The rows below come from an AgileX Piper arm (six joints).
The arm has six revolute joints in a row. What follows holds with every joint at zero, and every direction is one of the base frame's. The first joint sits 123 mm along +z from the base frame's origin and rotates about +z. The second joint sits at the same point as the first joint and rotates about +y. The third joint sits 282.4 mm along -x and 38.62 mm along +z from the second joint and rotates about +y. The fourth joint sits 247.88 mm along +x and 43.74 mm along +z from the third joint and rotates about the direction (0.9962, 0, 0.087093). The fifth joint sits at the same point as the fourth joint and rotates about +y. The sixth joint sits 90.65 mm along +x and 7.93 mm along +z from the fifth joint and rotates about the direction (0.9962, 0, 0.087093). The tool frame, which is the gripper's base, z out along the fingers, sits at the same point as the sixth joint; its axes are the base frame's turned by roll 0, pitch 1.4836 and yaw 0 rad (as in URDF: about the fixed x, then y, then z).
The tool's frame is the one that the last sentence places.
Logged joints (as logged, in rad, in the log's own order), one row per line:
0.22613 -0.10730 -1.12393 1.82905 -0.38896 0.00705
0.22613 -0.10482 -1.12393 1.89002 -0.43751 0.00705
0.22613 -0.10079 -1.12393 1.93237 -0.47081 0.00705
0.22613 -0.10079 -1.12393 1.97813 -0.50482 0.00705
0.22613 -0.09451 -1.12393 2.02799 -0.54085 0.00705
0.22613 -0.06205 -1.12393 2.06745 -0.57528 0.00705
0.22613 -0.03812 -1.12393 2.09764 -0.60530 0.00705
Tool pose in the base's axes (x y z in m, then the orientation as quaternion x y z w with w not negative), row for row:
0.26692 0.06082 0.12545 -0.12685 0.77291 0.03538 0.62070
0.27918 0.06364 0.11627 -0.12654 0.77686 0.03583 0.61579
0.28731 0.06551 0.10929 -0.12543 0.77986 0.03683 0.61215
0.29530 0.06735 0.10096 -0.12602 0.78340 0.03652 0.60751
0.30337 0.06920 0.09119 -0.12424 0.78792 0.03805 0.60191
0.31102 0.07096 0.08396 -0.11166 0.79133 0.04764 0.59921
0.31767 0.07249 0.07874 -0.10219 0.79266 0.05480 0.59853
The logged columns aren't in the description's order. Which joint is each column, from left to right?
Columns, left to right: joint 1, joint 6, joint 5, joint 2, joint 3, joint 4.
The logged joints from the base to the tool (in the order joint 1, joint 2, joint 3, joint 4, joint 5, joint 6), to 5 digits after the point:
0.22613 1.82905 -0.38896 0.00705 -1.12393 -0.10730
0.22613 1.89002 -0.43751 0.00705 -1.12393 -0.10482
0.22613 1.93237 -0.47081 0.00705 -1.12393 -0.10079
0.22613 1.97813 -0.50482 0.00705 -1.12393 -0.10079
0.22613 2.02799 -0.54085 0.00705 -1.12393 -0.09451
0.22613 2.06745 -0.57528 0.00705 -1.12393 -0.06205
0.22613 2.09764 -0.60530 0.00705 -1.12393 -0.03812

